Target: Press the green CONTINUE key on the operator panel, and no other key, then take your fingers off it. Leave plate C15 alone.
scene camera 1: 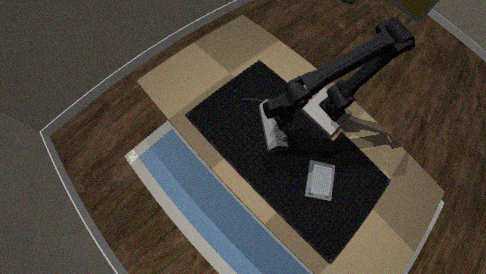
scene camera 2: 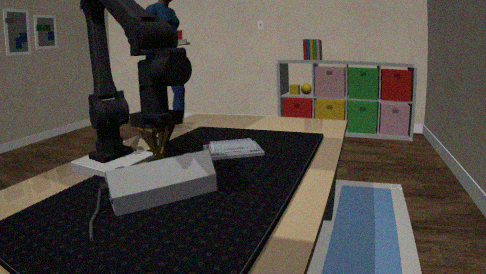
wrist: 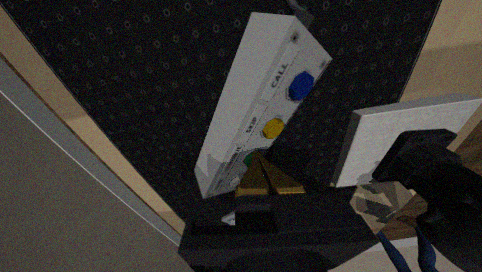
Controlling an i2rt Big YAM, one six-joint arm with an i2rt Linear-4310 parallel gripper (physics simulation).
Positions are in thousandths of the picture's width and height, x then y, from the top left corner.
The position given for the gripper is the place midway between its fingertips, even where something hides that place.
Note:
The gripper (scene camera 2: 330, 582) is shut and touches a green CONTINUE key.
The gripper also shows in the wrist view (wrist: 530, 568).

